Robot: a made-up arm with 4 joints. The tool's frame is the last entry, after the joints. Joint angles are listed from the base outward. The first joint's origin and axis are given. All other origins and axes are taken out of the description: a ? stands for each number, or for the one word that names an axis. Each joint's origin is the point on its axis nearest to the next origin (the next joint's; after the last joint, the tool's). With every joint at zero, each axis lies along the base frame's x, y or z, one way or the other. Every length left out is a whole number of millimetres.
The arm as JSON. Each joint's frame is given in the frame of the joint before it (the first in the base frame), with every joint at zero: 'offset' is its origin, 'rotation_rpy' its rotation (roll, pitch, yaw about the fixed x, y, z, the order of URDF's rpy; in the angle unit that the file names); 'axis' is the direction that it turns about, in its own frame. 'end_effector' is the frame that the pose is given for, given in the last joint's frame.
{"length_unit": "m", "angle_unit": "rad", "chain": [
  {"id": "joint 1", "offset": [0.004, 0.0, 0.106], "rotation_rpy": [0.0, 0.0, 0.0], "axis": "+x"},
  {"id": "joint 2", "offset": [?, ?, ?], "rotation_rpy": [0.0, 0.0, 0.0], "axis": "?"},
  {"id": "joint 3", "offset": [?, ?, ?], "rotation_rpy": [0.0, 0.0, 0.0], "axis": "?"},
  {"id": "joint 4", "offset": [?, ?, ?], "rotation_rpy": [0.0, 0.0, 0.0], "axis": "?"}
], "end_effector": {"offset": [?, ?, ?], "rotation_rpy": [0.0, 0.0, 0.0]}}
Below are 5 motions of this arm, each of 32 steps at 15 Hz.
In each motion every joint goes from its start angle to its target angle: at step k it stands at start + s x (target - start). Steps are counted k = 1, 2, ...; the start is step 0. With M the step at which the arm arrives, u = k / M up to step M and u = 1 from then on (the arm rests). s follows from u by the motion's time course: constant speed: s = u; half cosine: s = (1 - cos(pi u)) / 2; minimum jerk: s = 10 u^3 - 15 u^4 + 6 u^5.
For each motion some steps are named. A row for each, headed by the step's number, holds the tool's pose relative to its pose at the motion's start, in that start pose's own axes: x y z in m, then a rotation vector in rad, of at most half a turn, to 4 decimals.
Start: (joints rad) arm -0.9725 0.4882 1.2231 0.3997
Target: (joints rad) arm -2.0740 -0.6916 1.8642 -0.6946
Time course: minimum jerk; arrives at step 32
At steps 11, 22, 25, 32:
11: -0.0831 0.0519 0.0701 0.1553 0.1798 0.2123
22: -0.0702 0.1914 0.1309 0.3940 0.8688 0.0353
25: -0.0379 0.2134 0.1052 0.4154 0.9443 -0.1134
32: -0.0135 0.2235 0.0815 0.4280 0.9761 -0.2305

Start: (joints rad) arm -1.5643 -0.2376 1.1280 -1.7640
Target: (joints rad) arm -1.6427 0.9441 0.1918 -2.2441
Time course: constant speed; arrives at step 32
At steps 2, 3, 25, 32:
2: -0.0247 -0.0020 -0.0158 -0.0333 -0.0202 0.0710
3: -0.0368 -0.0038 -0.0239 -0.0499 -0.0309 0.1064
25: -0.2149 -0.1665 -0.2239 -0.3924 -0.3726 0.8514
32: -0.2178 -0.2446 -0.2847 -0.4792 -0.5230 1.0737

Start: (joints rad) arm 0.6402 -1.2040 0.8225 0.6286
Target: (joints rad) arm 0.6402 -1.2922 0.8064 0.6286
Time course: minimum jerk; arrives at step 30
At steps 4, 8, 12, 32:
4: -0.0005 -0.0001 -0.0001 -0.0003 0.0003 0.0017
8: -0.0030 -0.0006 -0.0004 -0.0020 0.0021 0.0105
12: -0.0077 -0.0016 -0.0010 -0.0051 0.0053 0.0275
32: -0.0240 -0.0058 -0.0031 -0.0161 0.0163 0.0867

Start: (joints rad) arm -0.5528 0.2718 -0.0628 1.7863
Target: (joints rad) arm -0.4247 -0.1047 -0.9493 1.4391
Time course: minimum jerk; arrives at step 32
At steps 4, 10, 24, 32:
4: 0.0013 -0.0010 -0.0025 -0.0067 -0.0060 -0.0012
10: 0.0161 -0.0121 -0.0261 -0.0746 -0.0659 -0.0166
24: 0.0996 -0.0731 -0.0935 -0.3641 -0.3000 -0.1580
32: 0.1122 -0.0832 -0.0983 -0.4045 -0.3286 -0.1879

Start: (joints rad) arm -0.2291 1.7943 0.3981 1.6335
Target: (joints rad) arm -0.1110 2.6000 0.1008 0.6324
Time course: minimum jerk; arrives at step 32
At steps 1, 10, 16, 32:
1: 0.0000 0.0000 0.0001 0.0002 0.0002 0.0000
10: -0.0012 0.0072 0.0460 0.1203 0.1416 -0.0376
16: 0.0278 0.0076 0.1224 0.3225 0.3794 -0.1505
32: 0.1326 -0.0255 0.1969 0.5933 0.6951 -0.4414

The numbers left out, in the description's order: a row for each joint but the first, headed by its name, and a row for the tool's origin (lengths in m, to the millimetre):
joint 2: xyz 0.0 -0.216 0.165, axis -z
joint 3: xyz -0.037 0.018 0.0, axis +x
joint 4: xyz 0.0 -0.082 0.028, axis -x
tool: xyz 0.0 0.326 -0.072

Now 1 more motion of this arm.
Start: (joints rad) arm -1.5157 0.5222 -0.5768 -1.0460
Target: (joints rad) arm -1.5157 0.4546 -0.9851 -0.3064
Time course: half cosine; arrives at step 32
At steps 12, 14, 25, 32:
12: -0.0064 -0.0352 -0.1068 -0.3543 0.0060 0.0201
14: -0.0082 -0.0531 -0.1356 -0.4619 0.0065 0.0267
25: -0.0139 -0.1871 -0.2416 -1.0173 -0.0025 0.0625
32: -0.0137 -0.2254 -0.2538 -1.1474 -0.0075 0.0711

